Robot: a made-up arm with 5 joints.
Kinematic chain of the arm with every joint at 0, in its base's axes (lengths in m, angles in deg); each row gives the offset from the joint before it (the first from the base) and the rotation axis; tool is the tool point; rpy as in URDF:
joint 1: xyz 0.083 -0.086 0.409 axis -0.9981 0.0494 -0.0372
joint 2: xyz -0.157 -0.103 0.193 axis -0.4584 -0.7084 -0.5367
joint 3: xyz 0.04 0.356 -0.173 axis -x
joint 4: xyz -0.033 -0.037 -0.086 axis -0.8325 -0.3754 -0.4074
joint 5: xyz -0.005 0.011 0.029 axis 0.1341 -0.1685 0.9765
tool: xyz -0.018 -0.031 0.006 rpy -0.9 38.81 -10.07
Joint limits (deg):
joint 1: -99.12..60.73
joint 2: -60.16..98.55
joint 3: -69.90..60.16
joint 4: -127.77..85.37
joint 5: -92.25..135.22
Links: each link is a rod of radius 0.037 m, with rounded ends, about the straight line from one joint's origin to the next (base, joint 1, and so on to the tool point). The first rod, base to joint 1, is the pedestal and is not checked.
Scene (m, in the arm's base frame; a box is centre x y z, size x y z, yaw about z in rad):
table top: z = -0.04
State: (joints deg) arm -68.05 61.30 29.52 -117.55 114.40
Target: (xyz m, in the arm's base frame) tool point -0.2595 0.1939 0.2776
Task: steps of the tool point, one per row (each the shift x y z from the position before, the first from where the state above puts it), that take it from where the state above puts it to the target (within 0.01 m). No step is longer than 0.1 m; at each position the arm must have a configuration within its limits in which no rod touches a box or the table.
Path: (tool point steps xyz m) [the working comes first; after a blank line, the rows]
Joints at the target: 41.42 -37.75 -16.93 -127.77 86.22
Straight joint move there: clear.

1: -0.0344 0.0657 0.0237
2: -0.0476 0.0662 0.0006
3: -0.0596 0.0584 -0.0183
4: -0.0698 0.0453 -0.0298
5: -0.0769 0.0312 -0.0328
6: -0.0797 0.0200 -0.0282
7: -0.0777 0.0152 -0.0191
8: -0.0705 0.0178 -0.0101

